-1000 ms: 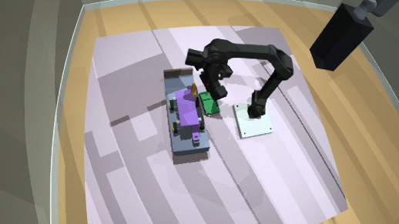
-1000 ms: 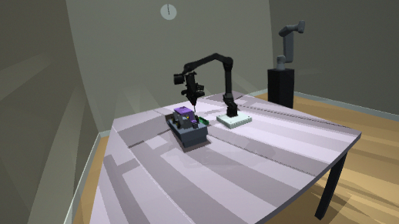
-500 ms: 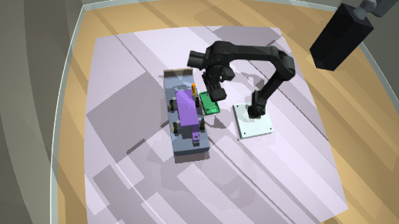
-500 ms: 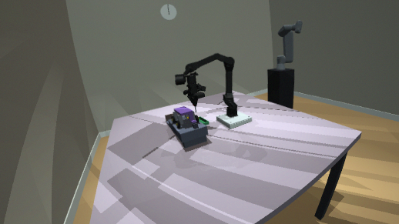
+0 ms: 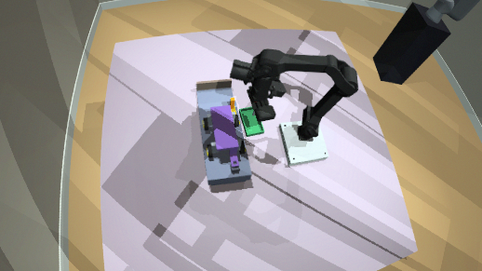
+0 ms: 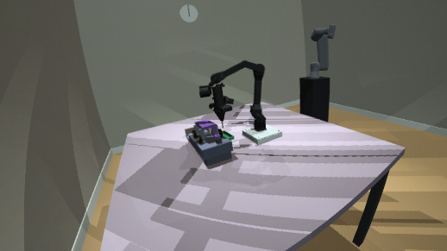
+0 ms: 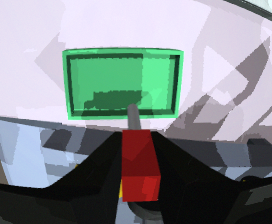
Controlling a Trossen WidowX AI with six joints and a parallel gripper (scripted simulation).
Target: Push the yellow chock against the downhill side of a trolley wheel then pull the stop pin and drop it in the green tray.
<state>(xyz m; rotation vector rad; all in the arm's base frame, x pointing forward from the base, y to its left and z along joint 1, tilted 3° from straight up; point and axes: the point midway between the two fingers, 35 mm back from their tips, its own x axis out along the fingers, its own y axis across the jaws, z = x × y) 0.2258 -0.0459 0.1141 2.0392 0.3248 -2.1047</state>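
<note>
The green tray is 12 cm below my gripper tip. From my gripper tip the other things lie so: yellow chock: 8 cm ahead, 3 cm below; red-headed stop pin: right at my gripper tip; purple trolley: 11 cm to the left, 11 cm ahead.
</note>
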